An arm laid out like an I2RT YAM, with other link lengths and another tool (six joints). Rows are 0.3 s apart.
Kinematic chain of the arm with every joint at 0, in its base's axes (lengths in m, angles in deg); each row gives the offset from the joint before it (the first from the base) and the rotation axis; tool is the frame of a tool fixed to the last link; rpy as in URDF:
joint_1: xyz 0 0 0.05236 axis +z
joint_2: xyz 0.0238 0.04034 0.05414 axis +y
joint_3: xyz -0.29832 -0.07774 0 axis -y
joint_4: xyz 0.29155 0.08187 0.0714 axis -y
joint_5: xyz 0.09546 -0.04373 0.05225 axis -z
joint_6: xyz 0.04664 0 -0.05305 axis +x
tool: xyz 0.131 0.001 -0.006 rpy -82.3 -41 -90
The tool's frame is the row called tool.
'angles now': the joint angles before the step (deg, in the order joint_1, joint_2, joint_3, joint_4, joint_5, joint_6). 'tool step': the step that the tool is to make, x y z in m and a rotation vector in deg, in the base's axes. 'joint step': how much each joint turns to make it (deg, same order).
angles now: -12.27, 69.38, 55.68, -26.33, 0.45, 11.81
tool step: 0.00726, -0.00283, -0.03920, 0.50, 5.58, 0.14
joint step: 0.00, 5.56, 0.00, 0.00, 0.37, -0.61
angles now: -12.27, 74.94, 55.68, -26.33, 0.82, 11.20
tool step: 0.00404, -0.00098, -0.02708, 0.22, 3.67, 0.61
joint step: 0.00, 3.91, 0.00, 0.29, 0.00, -0.83
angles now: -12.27, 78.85, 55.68, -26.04, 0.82, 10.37
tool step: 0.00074, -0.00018, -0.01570, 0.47, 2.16, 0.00
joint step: 0.00, 2.16, 0.00, -0.05, 0.00, 0.00
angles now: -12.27, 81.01, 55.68, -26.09, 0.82, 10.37
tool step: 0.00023, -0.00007, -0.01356, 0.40, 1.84, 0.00
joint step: 0.00, 1.86, -0.01, 0.00, 0.00, 0.00
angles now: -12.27, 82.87, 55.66, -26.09, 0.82, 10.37
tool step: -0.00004, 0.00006, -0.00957, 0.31, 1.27, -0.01
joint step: 0.00, 1.31, -0.03, 0.03, -0.02, 0.03
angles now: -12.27, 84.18, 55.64, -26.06, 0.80, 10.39
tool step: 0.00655, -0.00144, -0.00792, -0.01, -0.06, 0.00
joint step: 0.00, 1.73, -0.03, 1.82, 0.00, 0.00
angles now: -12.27, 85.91, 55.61, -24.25, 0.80, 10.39
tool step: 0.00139, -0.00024, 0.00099, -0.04, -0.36, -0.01
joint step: 0.00, 0.00, 0.00, 0.35, -0.03, 0.03
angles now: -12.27, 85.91, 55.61, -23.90, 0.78, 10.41
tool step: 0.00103, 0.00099, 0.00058, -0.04, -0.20, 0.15
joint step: 0.15, 0.00, 0.00, 0.20, 0.00, 0.00
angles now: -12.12, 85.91, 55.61, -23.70, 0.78, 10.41
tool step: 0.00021, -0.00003, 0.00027, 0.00, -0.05, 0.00
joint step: 0.00, 0.00, 0.02, 0.02, -0.01, 0.00
